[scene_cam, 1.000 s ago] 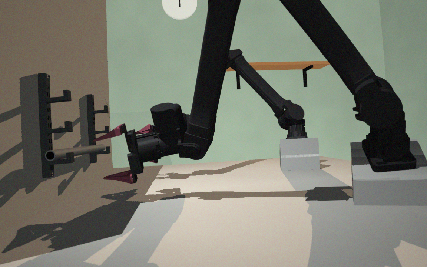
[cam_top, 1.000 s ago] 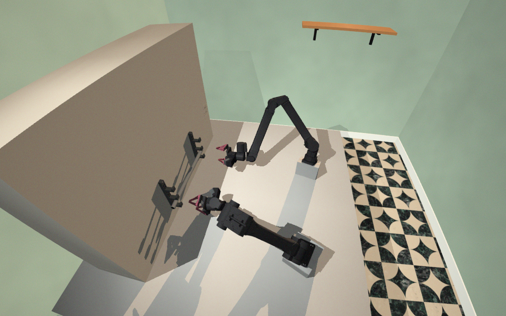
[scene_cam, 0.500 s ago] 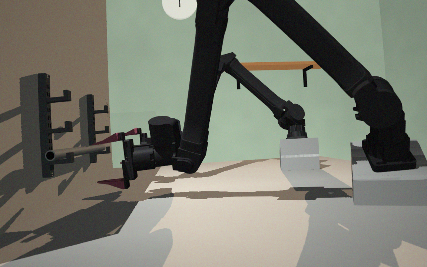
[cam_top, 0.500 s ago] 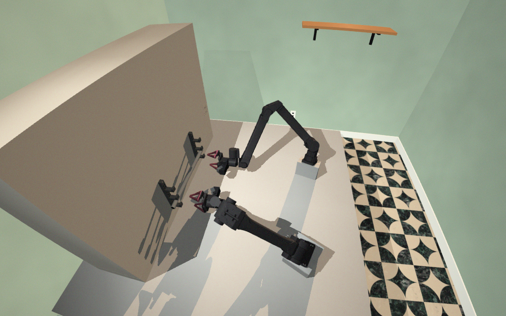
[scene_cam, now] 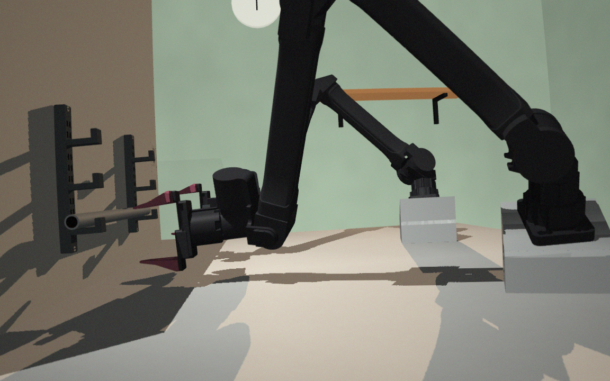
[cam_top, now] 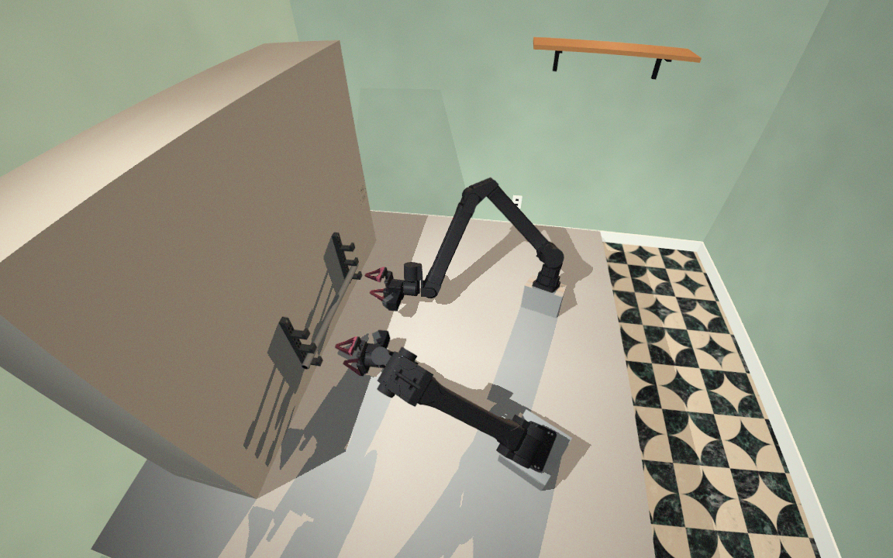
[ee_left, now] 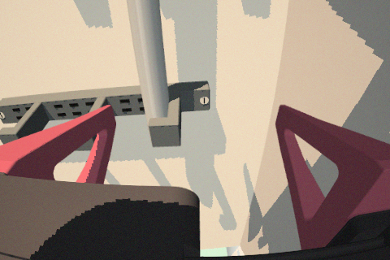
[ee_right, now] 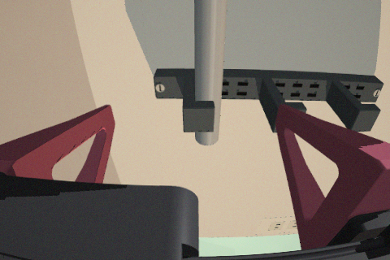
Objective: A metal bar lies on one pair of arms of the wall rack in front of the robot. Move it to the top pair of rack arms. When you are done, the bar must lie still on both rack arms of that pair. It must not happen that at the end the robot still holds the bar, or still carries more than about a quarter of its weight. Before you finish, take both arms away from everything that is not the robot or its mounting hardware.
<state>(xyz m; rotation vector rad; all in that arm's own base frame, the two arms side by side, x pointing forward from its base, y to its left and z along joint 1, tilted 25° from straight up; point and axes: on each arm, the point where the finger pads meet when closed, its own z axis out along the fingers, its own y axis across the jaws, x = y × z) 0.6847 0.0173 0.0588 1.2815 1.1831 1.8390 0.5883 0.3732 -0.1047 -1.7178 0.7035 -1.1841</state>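
My left hand is 100 mm short of the grey metal bar, 160 mm to the left of it and 30 mm below it. From my left hand the other things lie so: tall tan wall panel 280 mm ahead, 110 mm to the right, 350 mm above.
Right now the grey metal bar is 80 mm ahead of my right hand, 160 mm to the left of it and 10 mm above it. The rest, counted from my right hand: tall tan wall panel (260 mm ahead, 210 mm to the left, 330 mm above).
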